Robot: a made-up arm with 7 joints.
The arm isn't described. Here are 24 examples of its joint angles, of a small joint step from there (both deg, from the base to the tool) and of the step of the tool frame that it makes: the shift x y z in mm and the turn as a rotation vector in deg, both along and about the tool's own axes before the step.
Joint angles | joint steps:
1: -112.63 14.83 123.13 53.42 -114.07 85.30 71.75 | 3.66 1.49 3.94 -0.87 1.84 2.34 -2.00
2: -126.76 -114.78 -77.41 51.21 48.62 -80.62 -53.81 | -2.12 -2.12 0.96 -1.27 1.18 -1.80 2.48
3: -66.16 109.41 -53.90 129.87 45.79 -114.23 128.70 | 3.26 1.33 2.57 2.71 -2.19 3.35 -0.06
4: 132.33 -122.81 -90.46 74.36 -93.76 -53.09 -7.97 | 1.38 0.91 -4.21 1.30 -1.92 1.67 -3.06
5: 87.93 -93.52 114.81 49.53 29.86 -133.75 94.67 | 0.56 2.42 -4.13 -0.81 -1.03 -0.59 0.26
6: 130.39 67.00 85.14 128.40 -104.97 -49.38 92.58 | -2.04 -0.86 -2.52 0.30 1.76 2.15 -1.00
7: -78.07 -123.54 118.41 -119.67 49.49 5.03 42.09 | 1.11 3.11 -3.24 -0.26 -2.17 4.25 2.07
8: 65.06 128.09 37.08 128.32 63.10 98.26 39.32 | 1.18 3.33 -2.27 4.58 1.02 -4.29 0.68
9: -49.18 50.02 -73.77 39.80 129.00 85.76 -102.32 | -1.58 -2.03 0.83 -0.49 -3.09 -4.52 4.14
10: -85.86 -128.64 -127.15 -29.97 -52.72 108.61 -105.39 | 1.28 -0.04 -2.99 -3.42 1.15 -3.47 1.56
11: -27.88 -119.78 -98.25 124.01 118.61 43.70 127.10 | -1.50 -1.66 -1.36 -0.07 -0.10 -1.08 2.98
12: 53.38 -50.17 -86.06 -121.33 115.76 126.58 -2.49 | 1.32 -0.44 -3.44 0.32 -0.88 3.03 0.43
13: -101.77 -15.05 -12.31 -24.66 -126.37 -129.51 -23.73 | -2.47 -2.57 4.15 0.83 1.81 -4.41 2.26
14: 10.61 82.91 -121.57 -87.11 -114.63 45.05 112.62 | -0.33 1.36 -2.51 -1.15 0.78 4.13 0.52
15: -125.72 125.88 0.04 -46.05 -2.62 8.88 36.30 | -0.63 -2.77 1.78 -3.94 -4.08 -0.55 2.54
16: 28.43 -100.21 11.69 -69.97 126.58 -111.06 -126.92 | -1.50 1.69 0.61 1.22 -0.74 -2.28 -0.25
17: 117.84 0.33 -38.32 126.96 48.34 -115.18 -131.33 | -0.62 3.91 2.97 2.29 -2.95 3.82 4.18
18: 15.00 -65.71 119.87 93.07 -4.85 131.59 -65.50 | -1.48 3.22 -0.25 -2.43 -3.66 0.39 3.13
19: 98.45 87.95 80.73 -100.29 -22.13 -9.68 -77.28 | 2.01 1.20 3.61 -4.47 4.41 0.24 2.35
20: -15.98 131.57 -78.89 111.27 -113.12 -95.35 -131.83 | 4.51 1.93 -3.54 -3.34 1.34 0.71 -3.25
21: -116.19 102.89 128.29 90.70 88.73 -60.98 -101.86 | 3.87 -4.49 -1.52 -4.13 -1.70 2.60 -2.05
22: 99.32 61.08 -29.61 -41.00 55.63 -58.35 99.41 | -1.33 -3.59 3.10 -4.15 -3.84 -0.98 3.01
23: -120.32 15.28 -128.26 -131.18 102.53 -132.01 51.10 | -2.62 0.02 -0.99 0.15 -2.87 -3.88 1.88
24: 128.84 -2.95 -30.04 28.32 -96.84 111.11 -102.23 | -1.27 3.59 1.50 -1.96 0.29 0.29 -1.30
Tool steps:
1: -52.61 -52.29 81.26 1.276 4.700 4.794
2: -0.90 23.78 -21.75 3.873 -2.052 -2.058
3: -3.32 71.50 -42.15 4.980 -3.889 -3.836
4: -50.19 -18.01 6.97 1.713 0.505 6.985
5: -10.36 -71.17 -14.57 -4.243 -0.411 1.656
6: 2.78 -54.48 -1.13 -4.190 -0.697 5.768
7: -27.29 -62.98 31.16 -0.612 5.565 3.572
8: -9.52 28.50 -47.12 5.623 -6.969 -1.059
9: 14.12 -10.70 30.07 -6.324 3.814 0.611
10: 12.38 16.68 18.55 -4.239 -1.782 0.417
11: -2.45 -13.65 9.09 4.139 0.634 -1.856
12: -11.07 -13.38 0.83 -0.848 1.994 3.724
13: 59.74 27.91 -5.85 -2.872 1.511 -0.733
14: -10.56 -26.64 9.81 -4.671 -0.323 0.459
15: -23.54 -40.67 33.69 1.328 5.594 1.568
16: -10.45 -7.31 0.45 -0.721 1.726 0.523
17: -43.92 -7.28 -21.12 4.003 3.756 -9.361
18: -17.60 18.46 29.21 3.215 2.995 0.264
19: -16.47 -5.00 -20.07 4.822 9.795 -4.719
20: 45.40 31.08 29.13 1.207 -4.352 7.381
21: 14.98 -10.15 2.03 1.611 -3.688 3.744
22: 17.98 -9.24 31.32 -0.480 9.725 -2.889
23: 42.86 25.12 -9.91 1.762 -3.716 -6.609
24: -8.65 -22.31 -7.06 2.041 -2.022 0.389
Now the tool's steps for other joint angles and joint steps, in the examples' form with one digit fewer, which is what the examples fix.
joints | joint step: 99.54 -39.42 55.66 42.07 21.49 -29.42 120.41 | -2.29 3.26 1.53 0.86 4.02 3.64 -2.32
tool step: 18.2 -12.3 -9.7 -1.46 -3.54 5.08
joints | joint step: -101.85 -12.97 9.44 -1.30 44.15 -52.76 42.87 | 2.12 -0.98 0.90 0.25 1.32 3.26 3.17
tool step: -17.2 -3.9 -0.3 -2.60 1.09 -0.89
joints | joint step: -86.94 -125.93 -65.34 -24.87 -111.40 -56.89 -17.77 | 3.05 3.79 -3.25 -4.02 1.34 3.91 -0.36
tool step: -52.0 -36.5 13.6 1.83 0.33 4.27
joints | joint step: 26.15 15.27 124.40 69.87 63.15 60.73 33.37 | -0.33 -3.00 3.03 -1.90 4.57 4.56 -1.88
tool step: -0.7 -43.6 -22.6 -2.15 0.51 -0.08
